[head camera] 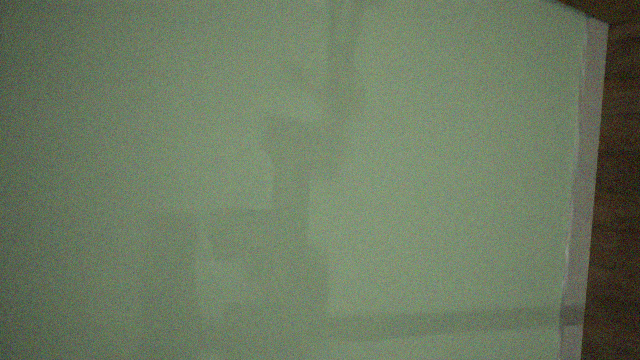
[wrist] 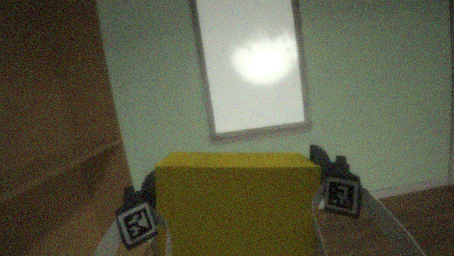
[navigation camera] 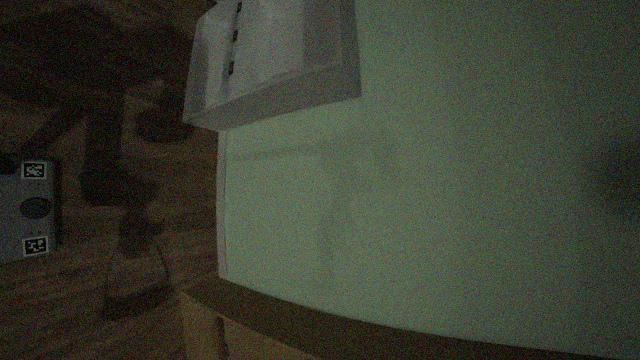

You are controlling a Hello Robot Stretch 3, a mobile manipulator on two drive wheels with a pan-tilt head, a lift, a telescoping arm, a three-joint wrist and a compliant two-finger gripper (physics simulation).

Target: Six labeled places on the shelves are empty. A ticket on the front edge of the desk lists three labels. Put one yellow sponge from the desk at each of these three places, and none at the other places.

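Where they show: gripper, fingertip midpoint: [wrist: 234,176]; robot's base, origin of the base link: [navigation camera: 35,206].
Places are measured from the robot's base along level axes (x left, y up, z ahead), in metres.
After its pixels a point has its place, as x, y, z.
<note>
My gripper [wrist: 234,176] @[-0.415, 1.158, -0.026] is shut on a yellow sponge [wrist: 237,210] @[-0.372, 1.153, -0.025], which fills the space between the two fingertips in the wrist view. The white shelf unit [navigation camera: 280,100] @[0.473, 0.694, 0.744] is at the upper left of the navigation view, with several small dark labels, one of them a label [navigation camera: 231,67] @[0.672, 0.470, 0.616] near its lower end. Their text is too small to read. The side of a brown wooden shelf unit [navigation camera: 350,335] @[-0.584, 1.025, 0.723] runs along the bottom of the navigation view. The desk and the ticket do not show in these views.
The green wall [head camera: 425,175] @[-0.093, 0.608, 0.882] [navigation camera: 425,200] @[-0.023, 1.307, 0.885] [wrist: 380,90] @[-2.113, 1.027, -1.407], with shadows on it, stands between the two shelf units. A pale baseboard [head camera: 585,150] @[-0.218, 0.058, 0.863] [navigation camera: 222,210] @[-0.102, 0.074, 0.869] borders the wood floor [head camera: 620,175] @[-0.152, 0.000, 0.799]. Part of my base [navigation camera: 12,220] @[-0.035, 0.160, -0.050] shows at the far left. A window [wrist: 250,105] @[-2.156, 1.050, -0.252] is ahead in the wrist view.
</note>
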